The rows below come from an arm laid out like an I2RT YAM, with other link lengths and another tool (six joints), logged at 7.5 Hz.
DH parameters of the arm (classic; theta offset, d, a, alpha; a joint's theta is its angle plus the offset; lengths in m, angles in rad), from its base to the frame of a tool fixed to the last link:
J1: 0 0.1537 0.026 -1.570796
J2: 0 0 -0.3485 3.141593
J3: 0.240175 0 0.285 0
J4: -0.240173 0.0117 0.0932 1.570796
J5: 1.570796 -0.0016 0 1.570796
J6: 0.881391 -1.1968 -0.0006 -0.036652
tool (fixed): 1.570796 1.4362 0 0
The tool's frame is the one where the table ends.
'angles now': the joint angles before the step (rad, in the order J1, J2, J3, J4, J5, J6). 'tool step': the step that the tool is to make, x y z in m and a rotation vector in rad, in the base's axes. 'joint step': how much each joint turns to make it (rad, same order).
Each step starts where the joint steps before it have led.
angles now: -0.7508, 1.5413, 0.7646, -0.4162, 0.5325, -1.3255
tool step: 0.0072, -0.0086, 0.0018, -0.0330, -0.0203, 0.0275
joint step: -0.0009, -0.0087, -0.0205, 0.0669, -0.0018, -0.0349
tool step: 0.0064, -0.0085, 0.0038, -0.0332, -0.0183, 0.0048
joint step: 0.0008, 0.0002, -0.0045, 0.0460, 0.0088, -0.0102
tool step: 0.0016, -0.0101, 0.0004, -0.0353, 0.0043, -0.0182
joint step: 0.0000, 0.0256, 0.0012, 0.0436, 0.0339, 0.0033
